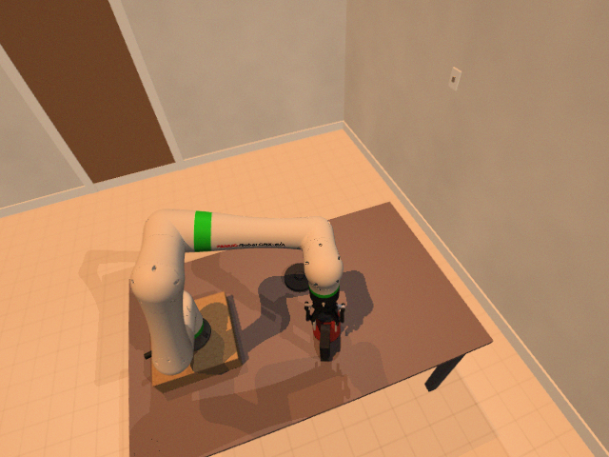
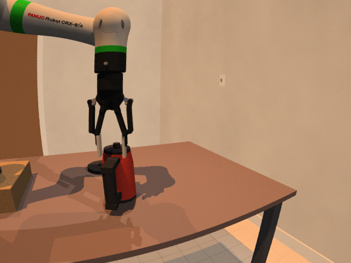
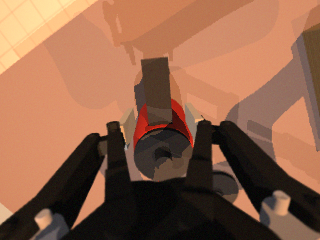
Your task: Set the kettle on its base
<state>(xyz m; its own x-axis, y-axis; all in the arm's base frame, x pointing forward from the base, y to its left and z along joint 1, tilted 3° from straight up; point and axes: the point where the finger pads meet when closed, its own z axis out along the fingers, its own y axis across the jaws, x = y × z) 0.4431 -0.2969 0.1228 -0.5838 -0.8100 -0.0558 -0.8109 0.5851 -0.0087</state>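
Now: the red kettle 2 cm ahead of my hand, 2 cm to the left of it and 10 cm below it. Round my hand: round black base 8 cm ahead, 34 cm to the left, 19 cm below.
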